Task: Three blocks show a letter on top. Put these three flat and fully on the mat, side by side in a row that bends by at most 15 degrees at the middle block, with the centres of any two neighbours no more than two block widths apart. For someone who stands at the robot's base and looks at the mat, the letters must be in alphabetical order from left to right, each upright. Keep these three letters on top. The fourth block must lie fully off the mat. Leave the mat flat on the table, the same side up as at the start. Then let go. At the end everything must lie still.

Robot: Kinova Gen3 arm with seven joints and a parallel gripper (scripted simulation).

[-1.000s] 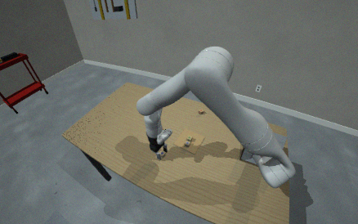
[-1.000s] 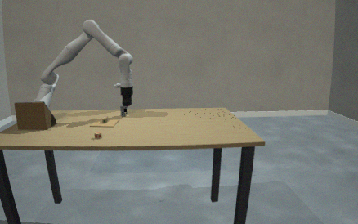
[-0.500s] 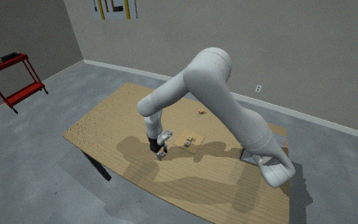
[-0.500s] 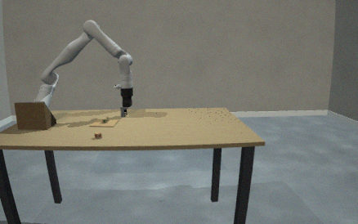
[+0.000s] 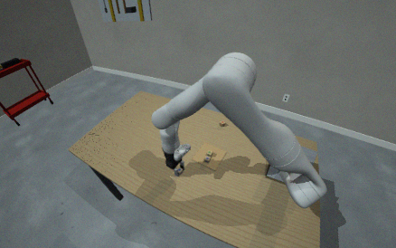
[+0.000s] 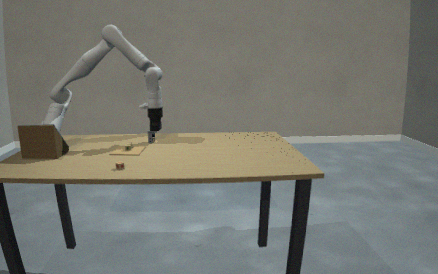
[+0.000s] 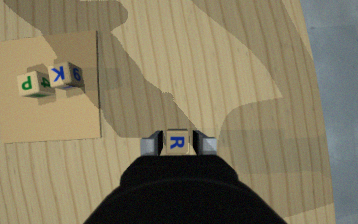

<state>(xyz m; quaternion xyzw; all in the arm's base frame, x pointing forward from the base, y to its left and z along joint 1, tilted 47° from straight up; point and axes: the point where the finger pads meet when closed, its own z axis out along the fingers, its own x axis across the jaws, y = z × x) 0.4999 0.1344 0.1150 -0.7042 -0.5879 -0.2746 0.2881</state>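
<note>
Now: the blue R block 1 cm below my hand. The rest, counted from my hand: blue K block (10 cm behind, 12 cm to the right); then tan mat (9 cm behind, 16 cm to the right, 2 cm below); then green P block (9 cm behind, 16 cm to the right).
</note>
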